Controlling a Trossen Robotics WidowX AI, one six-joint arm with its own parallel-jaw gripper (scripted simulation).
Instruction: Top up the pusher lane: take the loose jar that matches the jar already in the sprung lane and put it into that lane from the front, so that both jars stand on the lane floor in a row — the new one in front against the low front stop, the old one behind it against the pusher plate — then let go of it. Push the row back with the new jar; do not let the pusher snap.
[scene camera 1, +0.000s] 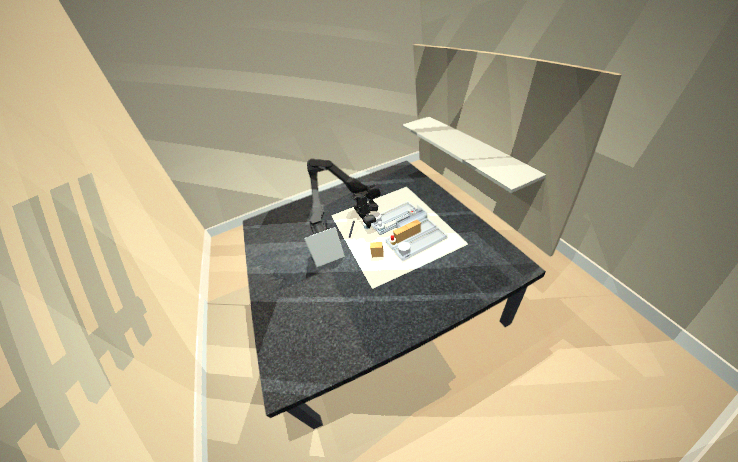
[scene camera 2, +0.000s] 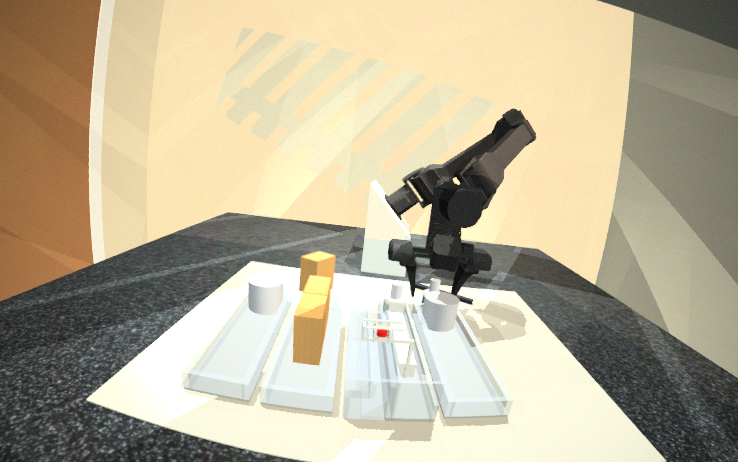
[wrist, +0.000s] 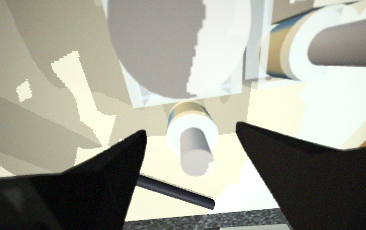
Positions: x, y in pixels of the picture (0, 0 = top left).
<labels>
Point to an orange box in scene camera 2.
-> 309, 318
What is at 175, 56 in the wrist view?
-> A grey cylinder.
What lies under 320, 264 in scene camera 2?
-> An orange box.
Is my gripper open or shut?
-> Open.
</labels>
